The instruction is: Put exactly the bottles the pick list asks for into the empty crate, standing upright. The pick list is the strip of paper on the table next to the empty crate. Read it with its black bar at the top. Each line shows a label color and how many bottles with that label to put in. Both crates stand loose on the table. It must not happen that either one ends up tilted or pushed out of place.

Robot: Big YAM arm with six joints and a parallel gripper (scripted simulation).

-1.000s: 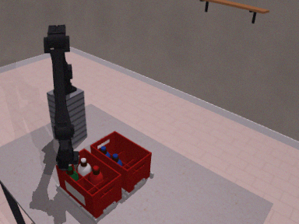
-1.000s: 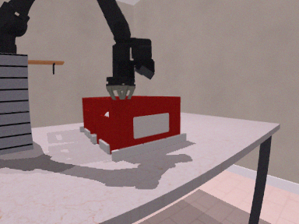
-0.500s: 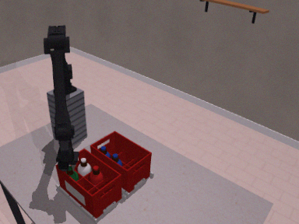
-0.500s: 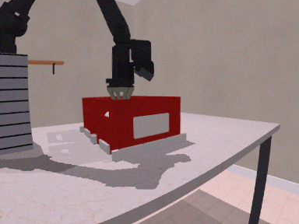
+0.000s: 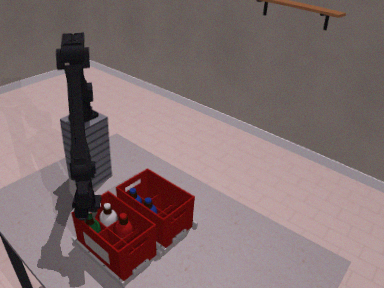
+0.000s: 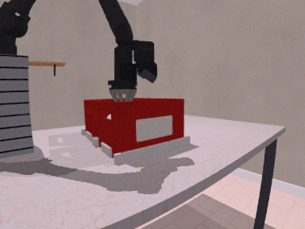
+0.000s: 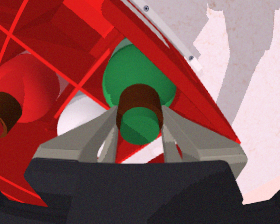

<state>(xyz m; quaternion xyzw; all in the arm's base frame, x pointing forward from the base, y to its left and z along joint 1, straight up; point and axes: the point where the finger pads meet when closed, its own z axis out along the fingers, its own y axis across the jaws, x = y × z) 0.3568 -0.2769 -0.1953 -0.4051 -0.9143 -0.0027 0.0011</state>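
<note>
Now: the green-label bottle 60 mm below my hand. Round my hand: blue bottle: 20 mm ahead, 220 mm to the left, 60 mm below; white-label bottle: 10 mm ahead, 80 mm to the left, 60 mm below; red-label bottle: 100 mm ahead, 90 mm to the left, 60 mm below.
</note>
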